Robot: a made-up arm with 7 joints. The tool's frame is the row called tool.
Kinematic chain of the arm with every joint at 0, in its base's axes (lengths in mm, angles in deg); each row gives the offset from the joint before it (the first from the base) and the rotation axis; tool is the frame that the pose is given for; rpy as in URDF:
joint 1: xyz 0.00 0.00 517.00 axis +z
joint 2: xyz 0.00 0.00 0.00 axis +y
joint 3: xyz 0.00 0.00 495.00 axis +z
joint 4: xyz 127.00 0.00 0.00 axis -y
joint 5: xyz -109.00 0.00 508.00 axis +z
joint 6: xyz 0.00 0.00 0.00 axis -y
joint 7: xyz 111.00 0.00 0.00 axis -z
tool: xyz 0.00 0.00 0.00 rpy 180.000 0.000 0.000
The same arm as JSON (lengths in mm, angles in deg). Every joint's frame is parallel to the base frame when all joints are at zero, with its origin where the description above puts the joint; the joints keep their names.
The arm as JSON. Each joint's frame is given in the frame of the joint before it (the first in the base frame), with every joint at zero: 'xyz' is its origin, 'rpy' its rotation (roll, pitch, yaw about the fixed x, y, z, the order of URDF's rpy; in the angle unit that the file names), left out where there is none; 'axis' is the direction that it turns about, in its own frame. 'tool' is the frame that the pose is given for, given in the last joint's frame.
{
  "units": {
    "length": "mm",
    "angle": "deg"
  },
  "joints": [
    {
      "name": "joint 1",
      "type": "revolute",
      "origin": {
        "xyz": [
          0.0,
          0.0,
          517.0
        ]
      },
      "axis": "+z"
    },
    {
      "name": "joint 2",
      "type": "revolute",
      "origin": {
        "xyz": [
          0.0,
          0.0,
          0.0
        ]
      },
      "axis": "+y"
    },
    {
      "name": "joint 3",
      "type": "revolute",
      "origin": {
        "xyz": [
          0.0,
          0.0,
          495.0
        ]
      },
      "axis": "+z"
    },
    {
      "name": "joint 4",
      "type": "revolute",
      "origin": {
        "xyz": [
          127.0,
          0.0,
          0.0
        ]
      },
      "axis": "-y"
    },
    {
      "name": "joint 5",
      "type": "revolute",
      "origin": {
        "xyz": [
          -109.0,
          0.0,
          508.0
        ]
      },
      "axis": "+z"
    },
    {
      "name": "joint 6",
      "type": "revolute",
      "origin": {
        "xyz": [
          0.0,
          0.0,
          0.0
        ]
      },
      "axis": "-y"
    },
    {
      "name": "joint 7",
      "type": "revolute",
      "origin": {
        "xyz": [
          111.0,
          0.0,
          0.0
        ]
      },
      "axis": "-z"
    }
  ],
  "tool": {
    "origin": {
      "xyz": [
        0.0,
        0.0,
        0.0
      ],
      "rpy": [
        180.0,
        0.0,
        0.0
      ]
    }
  }
}

